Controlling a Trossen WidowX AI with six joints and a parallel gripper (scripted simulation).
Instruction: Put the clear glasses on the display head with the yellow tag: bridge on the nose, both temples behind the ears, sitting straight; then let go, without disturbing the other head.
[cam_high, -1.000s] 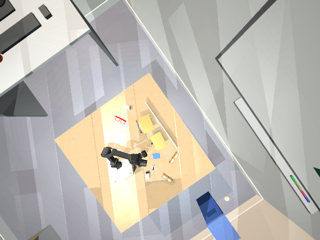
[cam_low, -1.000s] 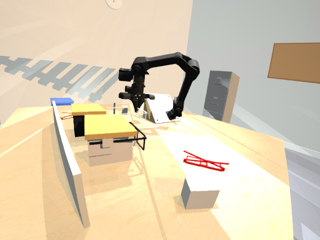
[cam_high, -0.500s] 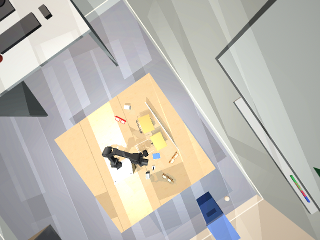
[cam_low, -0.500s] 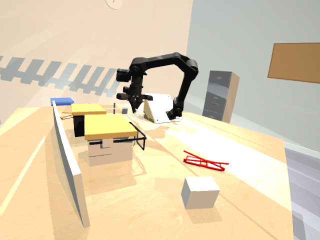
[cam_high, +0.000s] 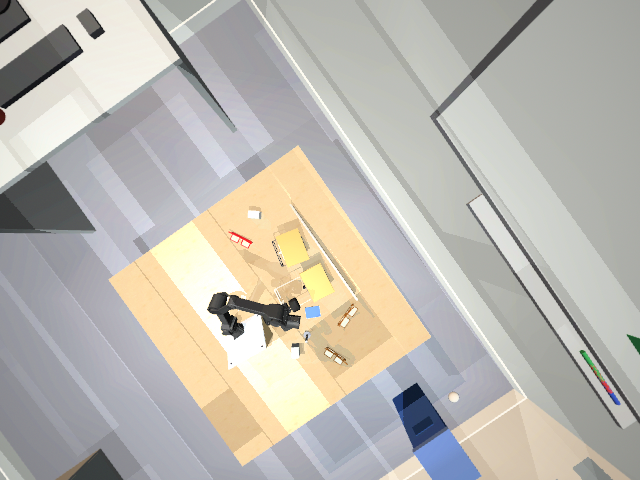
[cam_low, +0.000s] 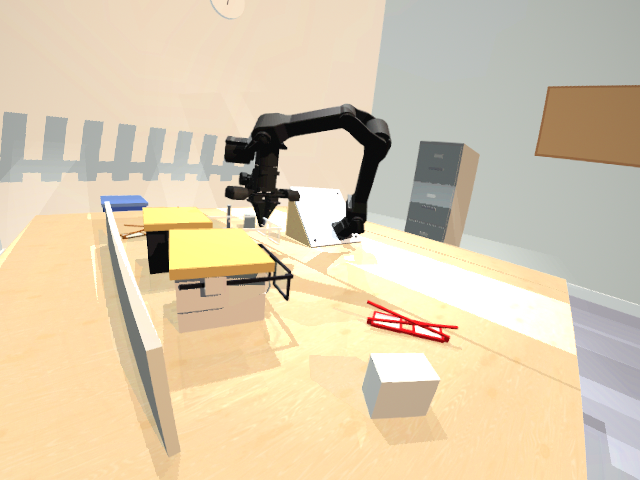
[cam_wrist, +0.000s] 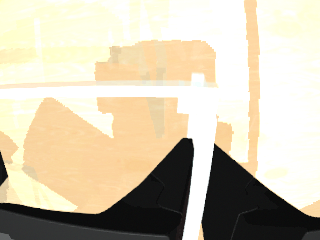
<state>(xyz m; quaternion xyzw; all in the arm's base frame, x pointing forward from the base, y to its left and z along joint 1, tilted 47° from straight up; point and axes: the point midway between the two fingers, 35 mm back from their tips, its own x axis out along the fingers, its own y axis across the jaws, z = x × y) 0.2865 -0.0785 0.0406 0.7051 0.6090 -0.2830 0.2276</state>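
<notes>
Right now my gripper tip is 9 cm short of the blue block, 13 cm to the left of it and 6 cm above it. From my gripper tip the other things lie so: low white wall (34 cm ahead, 12 cm to the left, 1 cm below).
</notes>
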